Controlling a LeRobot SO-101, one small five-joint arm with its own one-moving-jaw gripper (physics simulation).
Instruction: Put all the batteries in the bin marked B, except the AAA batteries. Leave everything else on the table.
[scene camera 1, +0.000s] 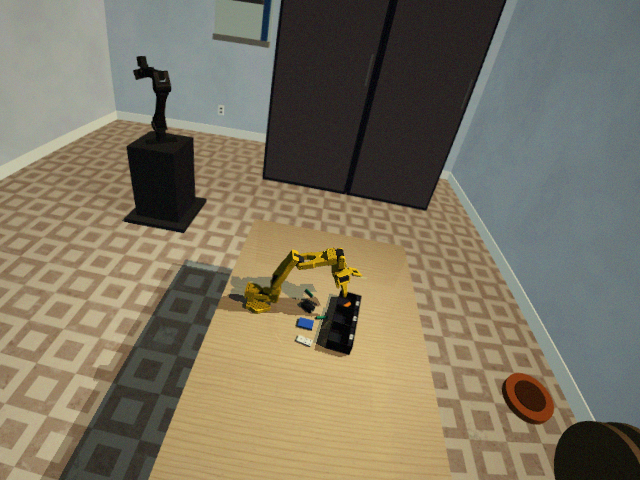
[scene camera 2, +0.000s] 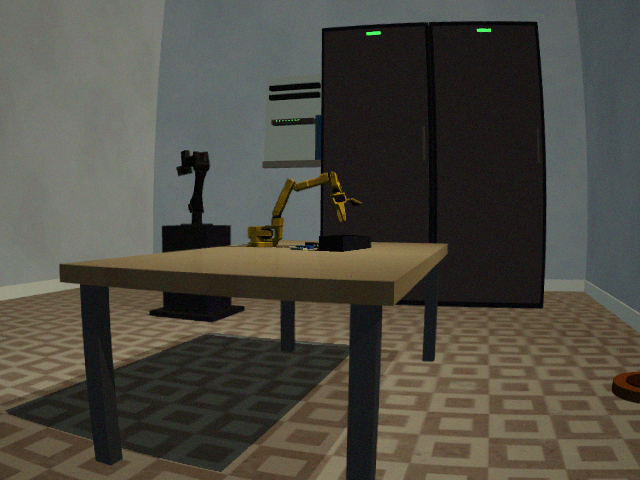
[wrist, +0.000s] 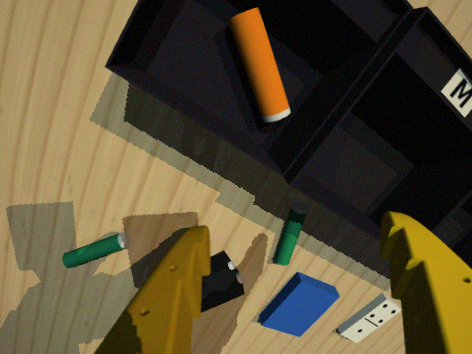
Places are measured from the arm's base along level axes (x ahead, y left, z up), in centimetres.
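Where they show: end effector, tool point: (scene camera 1: 338, 287) (scene camera 2: 340, 221) (wrist: 208, 243); arm's base, origin of the base link: (scene camera 1: 264, 303) (scene camera 2: 268, 246).
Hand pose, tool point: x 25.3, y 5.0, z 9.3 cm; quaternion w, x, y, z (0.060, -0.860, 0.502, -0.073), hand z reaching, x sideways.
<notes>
Things, the pixels of their top centre, and the offset from my tool point. Level surfaces: height alone.
- orange battery, middle of its top: (wrist: 264, 70) (scene camera 1: 345, 305) dy -0.8, dx +4.3, dz -7.2 cm
- black bin tray, middle of its top: (wrist: 417, 156) (scene camera 2: 346, 235) (scene camera 1: 346, 315) dy -8.1, dx +4.1, dz -4.7 cm
- black block with two metal terminals, middle of its top: (wrist: 205, 295) (scene camera 1: 308, 305) dy -3.8, dx -9.3, dz -7.6 cm
- blue box, middle of its top: (wrist: 300, 311) (scene camera 1: 306, 322) dy -11.5, dx -9.4, dz -8.3 cm
- white domino, middle of its top: (wrist: 371, 322) (scene camera 1: 304, 340) dy -18.7, dx -9.1, dz -8.6 cm
- table, its level: dz -9.3 cm
An orange battery (wrist: 261, 67) (scene camera 1: 346, 304) lies in the end compartment of the black bin tray (wrist: 350, 96) (scene camera 1: 338, 349) (scene camera 2: 345, 243), beside the one marked M. That end compartment's label is out of the wrist view. One slim green battery (wrist: 95, 250) (scene camera 1: 308, 292) lies on the table at the left. Another slim green battery (wrist: 290, 240) (scene camera 1: 321, 317) lies beside the tray's wall, its far end in shadow. A black block with two metal terminals (wrist: 220, 284) (scene camera 1: 308, 305) is partly hidden by the left jaw. My gripper (wrist: 296, 224) (scene camera 1: 354, 285) (scene camera 2: 351, 212) is open and empty, above the tray's end.
A blue box (wrist: 299, 306) (scene camera 1: 305, 323) and a white domino (wrist: 370, 319) (scene camera 1: 303, 341) lie on the table (scene camera 1: 310, 413) (scene camera 2: 232, 263) near the tray. The tray's walls and dividers stand up from the table. The arm's base (scene camera 1: 256, 298) stands at the table's left edge.
</notes>
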